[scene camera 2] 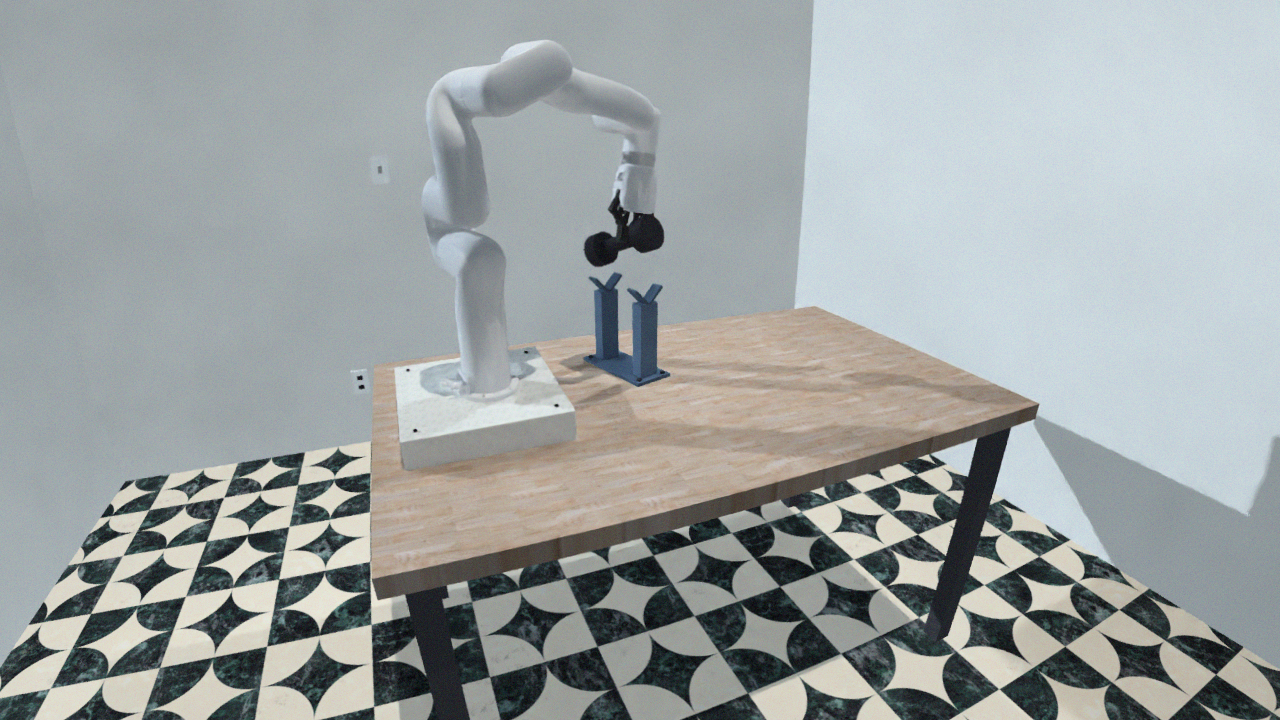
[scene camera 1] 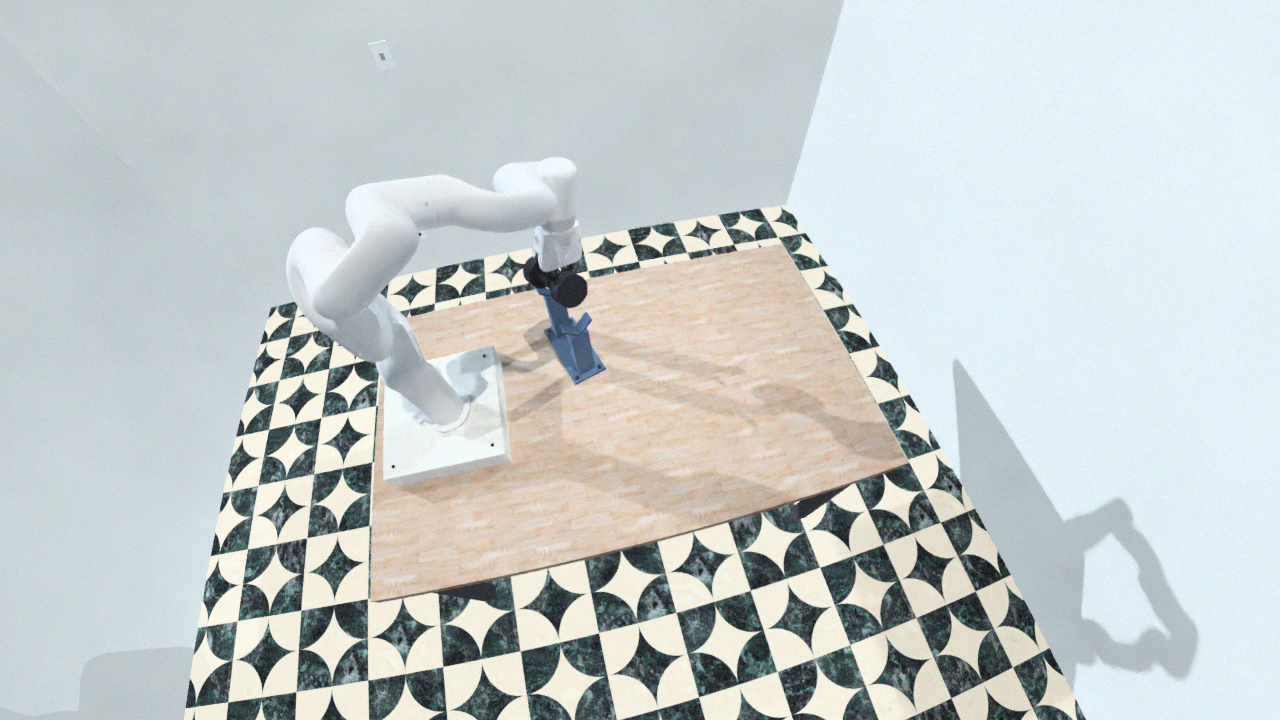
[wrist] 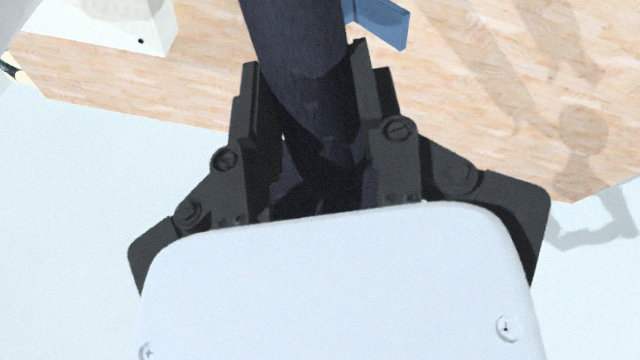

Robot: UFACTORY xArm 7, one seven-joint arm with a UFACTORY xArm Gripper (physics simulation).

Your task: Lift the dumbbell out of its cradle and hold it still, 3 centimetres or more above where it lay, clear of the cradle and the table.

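Pixels of known places: gripper, fingertip midpoint: [scene camera 2: 627, 243] [wrist: 311, 75]; arm's base, link origin: [scene camera 2: 488, 387] [scene camera 1: 448, 410].
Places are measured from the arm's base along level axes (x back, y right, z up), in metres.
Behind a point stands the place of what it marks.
The black dumbbell [scene camera 1: 570, 289] @(y 0.008, x -0.392, z 0.284 m) [scene camera 2: 646, 233] @(y 0.015, x -0.377, z 0.277 m) [wrist: 305, 35] @(y -0.089, x -0.377, z 0.258 m) hangs in the air above the blue cradle [scene camera 1: 577, 356] @(y 0.009, x -0.372, z 0.027 m) [scene camera 2: 644, 340] @(y 0.009, x -0.376, z 0.029 m) [wrist: 387, 24] @(y -0.011, x -0.415, z 0.141 m). In the scene camera 2 view a gap shows between both its heads and the V-shaped tops of the cradle's two posts. It is tilted, with its nearer head higher. My gripper [scene camera 2: 623, 237] @(y -0.058, x -0.376, z 0.244 m) [wrist: 311, 75] @(y -0.058, x -0.376, z 0.244 m) points down and is shut on the dumbbell's handle, between the two heads. In the wrist view one dark head fills the space beyond the fingers, and the grip itself is partly hidden.
The cradle's base plate stands on the wooden table [scene camera 1: 716, 331] @(y 0.042, x -0.800, z -0.071 m) [scene camera 2: 805, 376] @(y 0.209, x -0.715, z -0.071 m), near its back edge. The arm's white base block [scene camera 1: 438, 461] @(y 0.126, x 0.058, z -0.009 m) [scene camera 2: 501, 438] @(y 0.149, x 0.034, z -0.039 m) [wrist: 100, 37] @(y 0.139, x -0.017, z -0.008 m) is to the left of the cradle. Grey walls rise behind and to the right.
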